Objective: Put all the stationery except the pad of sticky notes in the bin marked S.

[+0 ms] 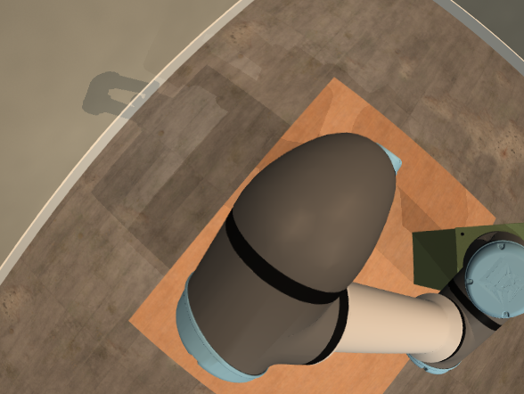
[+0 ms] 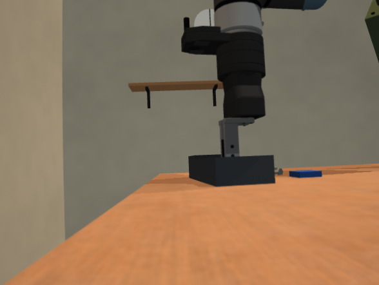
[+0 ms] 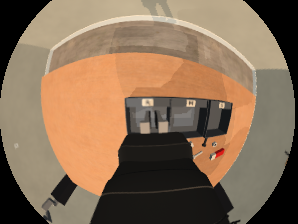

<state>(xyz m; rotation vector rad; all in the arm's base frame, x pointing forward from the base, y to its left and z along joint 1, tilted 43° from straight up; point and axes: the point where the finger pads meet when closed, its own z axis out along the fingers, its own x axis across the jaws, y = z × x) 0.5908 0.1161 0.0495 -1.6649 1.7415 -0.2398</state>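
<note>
The white clip-like piece is 90 mm behind my hand, 100 mm to the right of it and 40 mm below it. The rest, counted from my hand: dark bin 80 mm to the right, 30 mm below; then black screw 80 mm behind, 160 mm to the right, 40 mm below; then blue pad 150 mm behind, 50 mm to the right, 40 mm below.
</note>
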